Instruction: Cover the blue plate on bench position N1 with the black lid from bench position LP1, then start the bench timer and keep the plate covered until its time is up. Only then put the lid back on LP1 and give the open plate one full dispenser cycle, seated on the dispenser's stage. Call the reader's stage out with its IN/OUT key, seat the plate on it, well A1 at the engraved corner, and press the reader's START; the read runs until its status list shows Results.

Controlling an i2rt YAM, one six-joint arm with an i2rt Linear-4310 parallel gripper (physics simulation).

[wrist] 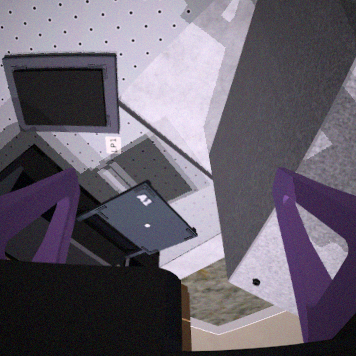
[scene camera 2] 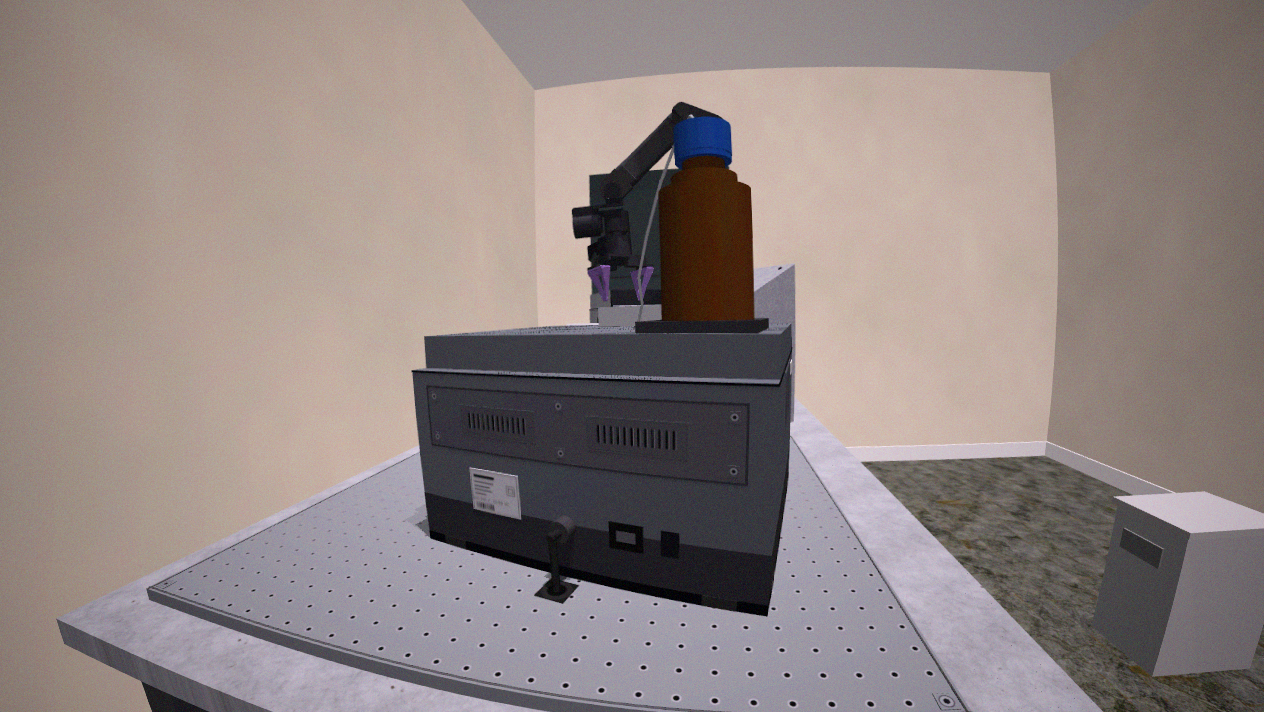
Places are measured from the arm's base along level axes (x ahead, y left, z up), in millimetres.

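Pixels of known places: gripper, fingertip midpoint: (wrist: 175, 178) (scene camera 2: 623, 300).
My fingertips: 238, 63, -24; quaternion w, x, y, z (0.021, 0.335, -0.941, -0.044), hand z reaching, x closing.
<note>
Ahead of a thing's pixels: the offset from my fingertips to its top centre, as dx, dy, dz. "spot": to the spot under its first point. Level surfaces: height alone.
In the wrist view a grey rectangular holder {spot: +11, +120, -264} (wrist: 113, 100) lies at the upper left beside the LP1 label {spot: -32, +193, -274} (wrist: 113, 145). A flat black rectangle {spot: +76, +157, -257} (wrist: 60, 97), which looks like the black lid, fills its middle. A blue-grey panel marked A1 {spot: -125, +219, -184} (wrist: 147, 220) with a white dot shows at the centre, by a black machine; which device it belongs to I cannot tell. My gripper (scene camera 2: 622, 298) (wrist: 175, 178) is open with nothing between its purple fingers. It hangs above the bench, apart from the holder and the panel. The blue plate and the timer cannot be made out.
A large grey machine {spot: -40, +652, -182} (scene camera 2: 610, 495) stands on the perforated bench board {dz -274} (scene camera 2: 353, 548). An amber bottle {spot: -123, +637, +26} (scene camera 2: 705, 247) with a blue cap and thin tube stands on its top. A tall dark grey slab-like body (wrist: 280, 90) rises at the right of the wrist view. A white box (scene camera 2: 1211, 583) stands on the floor.
</note>
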